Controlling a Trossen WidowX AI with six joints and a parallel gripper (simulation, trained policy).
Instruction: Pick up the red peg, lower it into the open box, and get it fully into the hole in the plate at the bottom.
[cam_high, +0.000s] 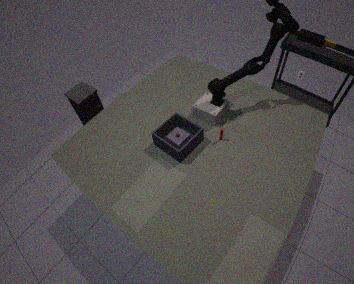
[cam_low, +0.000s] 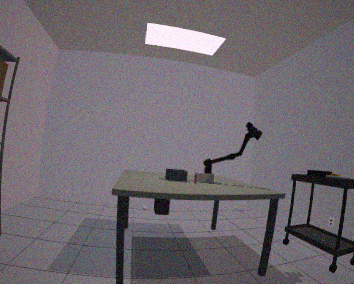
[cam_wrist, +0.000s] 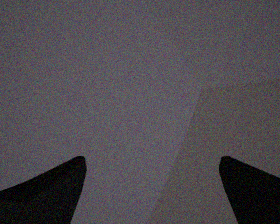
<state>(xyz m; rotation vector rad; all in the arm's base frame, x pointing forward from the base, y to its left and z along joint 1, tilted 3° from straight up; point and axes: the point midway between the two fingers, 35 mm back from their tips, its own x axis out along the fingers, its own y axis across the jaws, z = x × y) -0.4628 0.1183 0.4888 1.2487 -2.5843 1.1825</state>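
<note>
Right now the red peg is 650 mm ahead of my gripper tip, 550 mm below it and 60 mm to the left of it. The rest, counted from my gripper tip: dark box (800 mm ahead, 570 mm below, 120 mm to the right); then pale plate (800 mm ahead, 550 mm below, 120 mm to the right).
</note>
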